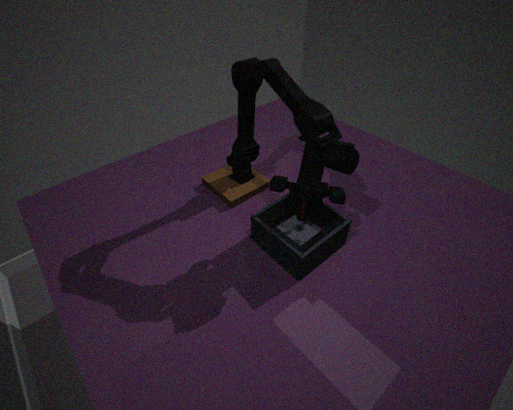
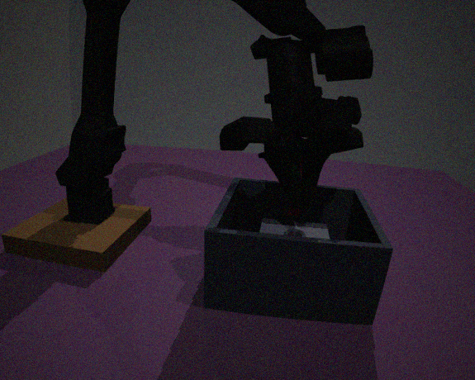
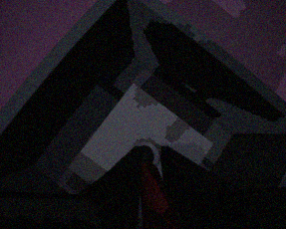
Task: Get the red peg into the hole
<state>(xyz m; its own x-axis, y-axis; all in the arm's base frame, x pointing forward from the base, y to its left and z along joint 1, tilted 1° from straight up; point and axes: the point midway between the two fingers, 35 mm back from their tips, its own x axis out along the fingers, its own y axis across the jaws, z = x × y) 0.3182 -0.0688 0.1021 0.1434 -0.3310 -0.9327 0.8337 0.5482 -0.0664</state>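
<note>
Right now my gripper tip is 30 mm below the red peg, 20 mm to the right of it and 10 mm past it. From my gripper tip the other things lie so: light plate (50 mm below, 10 mm to the left); then grey box (70 mm below, 10 mm to the left).
</note>
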